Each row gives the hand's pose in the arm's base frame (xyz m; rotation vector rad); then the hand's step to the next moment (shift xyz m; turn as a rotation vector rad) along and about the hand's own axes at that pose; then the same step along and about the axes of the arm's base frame.
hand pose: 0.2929 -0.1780 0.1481 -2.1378 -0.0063 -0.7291
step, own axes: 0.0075 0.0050 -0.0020 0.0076 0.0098 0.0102
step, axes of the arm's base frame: 0.0065 -0.0065 0.0010 0.0139 -0.0006 -0.0081
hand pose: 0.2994 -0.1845 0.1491 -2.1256 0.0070 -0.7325
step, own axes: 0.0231 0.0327 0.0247 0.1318 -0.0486 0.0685
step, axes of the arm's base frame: 0.0397 -0.0083 -0.0238 0.1314 0.0467 0.0705
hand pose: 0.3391 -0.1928 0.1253 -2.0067 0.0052 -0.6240
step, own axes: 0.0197 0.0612 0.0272 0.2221 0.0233 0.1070
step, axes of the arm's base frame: 0.0442 -0.0137 -0.0523 0.2444 0.0185 0.0352
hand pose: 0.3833 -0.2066 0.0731 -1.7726 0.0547 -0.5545
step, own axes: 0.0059 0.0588 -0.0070 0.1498 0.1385 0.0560
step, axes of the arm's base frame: 0.0172 -0.0248 -0.0513 0.1892 -0.0368 -0.0872
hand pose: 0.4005 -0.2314 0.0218 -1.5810 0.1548 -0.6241
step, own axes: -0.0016 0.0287 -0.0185 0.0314 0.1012 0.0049
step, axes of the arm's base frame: -0.0025 -0.0192 -0.0282 0.0557 -0.0228 -0.0874
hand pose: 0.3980 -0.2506 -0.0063 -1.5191 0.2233 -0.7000
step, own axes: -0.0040 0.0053 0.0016 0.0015 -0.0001 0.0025
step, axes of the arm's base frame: -0.0008 0.0030 -0.0061 0.0025 0.0013 0.0007
